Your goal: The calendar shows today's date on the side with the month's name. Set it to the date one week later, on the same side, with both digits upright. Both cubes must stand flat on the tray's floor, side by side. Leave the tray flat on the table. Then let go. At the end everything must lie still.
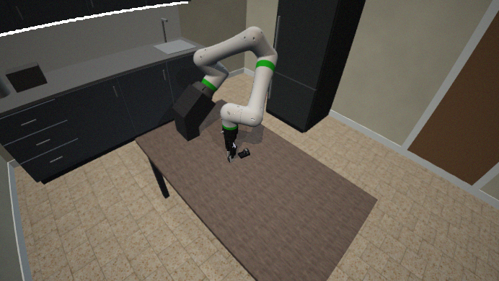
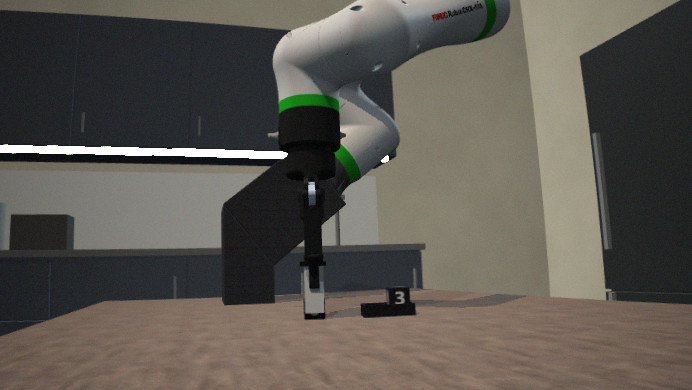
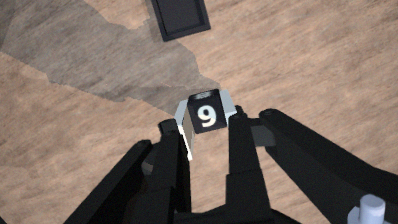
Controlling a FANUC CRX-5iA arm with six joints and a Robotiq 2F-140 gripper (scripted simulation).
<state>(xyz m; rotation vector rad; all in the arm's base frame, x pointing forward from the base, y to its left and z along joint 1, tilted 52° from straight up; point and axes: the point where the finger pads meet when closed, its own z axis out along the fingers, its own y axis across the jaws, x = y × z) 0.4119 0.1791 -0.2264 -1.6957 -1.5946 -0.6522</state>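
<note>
The cube is 1 cm ahead of my hand, 12 cm to the left of it and 2 cm below it. The rest, counted from my hand: black tray: 1 cm ahead, 11 cm to the left, 3 cm below.
</note>
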